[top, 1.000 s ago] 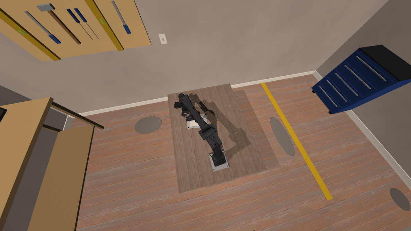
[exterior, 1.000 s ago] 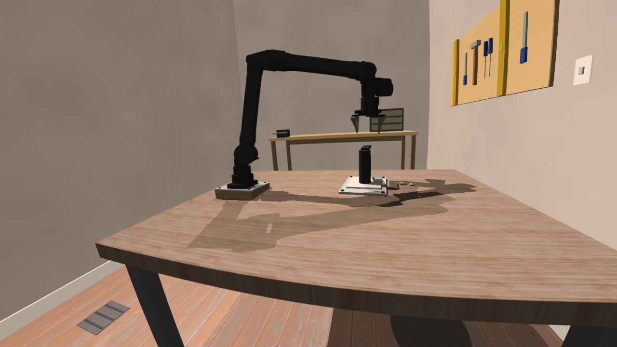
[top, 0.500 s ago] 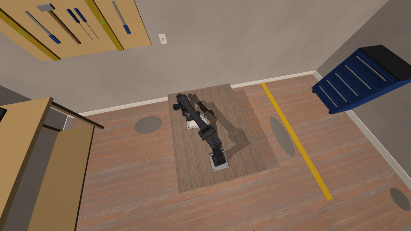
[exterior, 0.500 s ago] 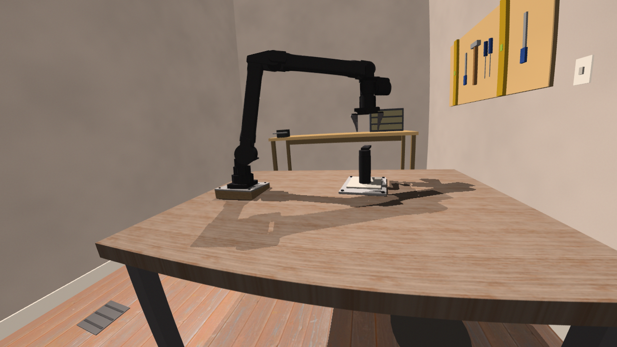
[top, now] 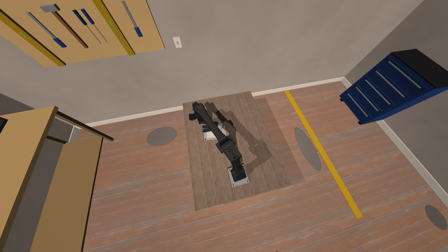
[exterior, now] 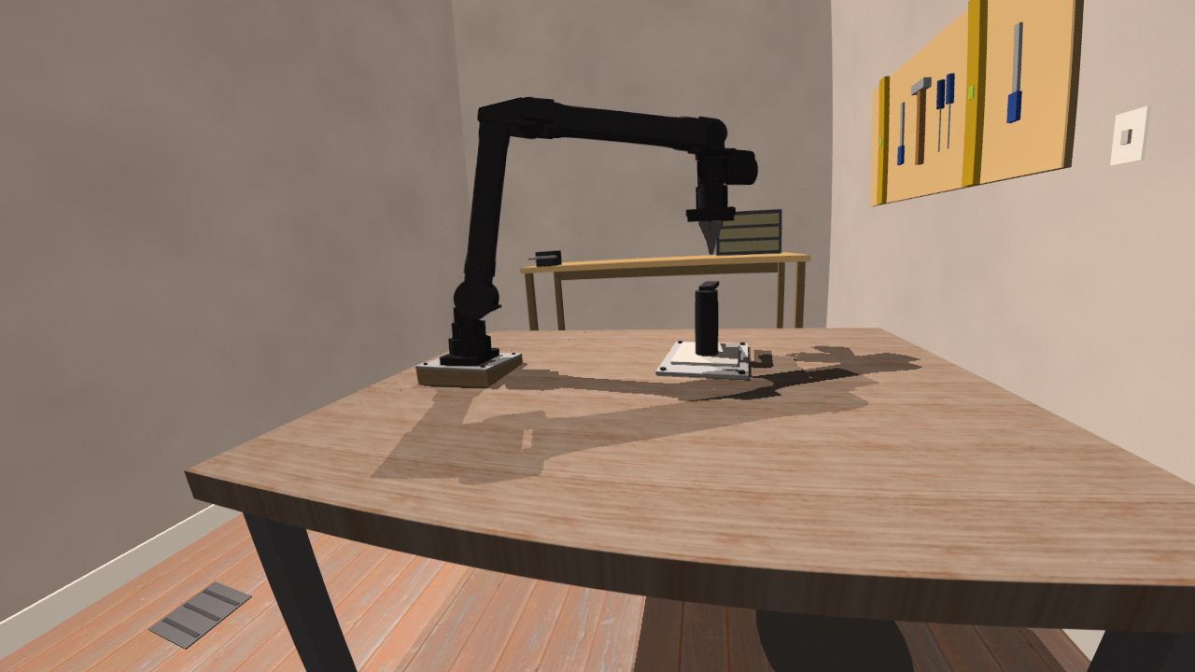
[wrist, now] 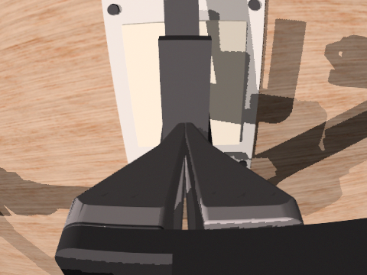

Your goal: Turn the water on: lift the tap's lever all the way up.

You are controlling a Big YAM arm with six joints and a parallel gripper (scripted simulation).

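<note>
The lever lies 1 cm behind my hand, 3 cm to the right of it and 7 cm below it. The rest, counted from my hand: tap 2 cm behind, 6 cm to the right, 13 cm below.
</note>
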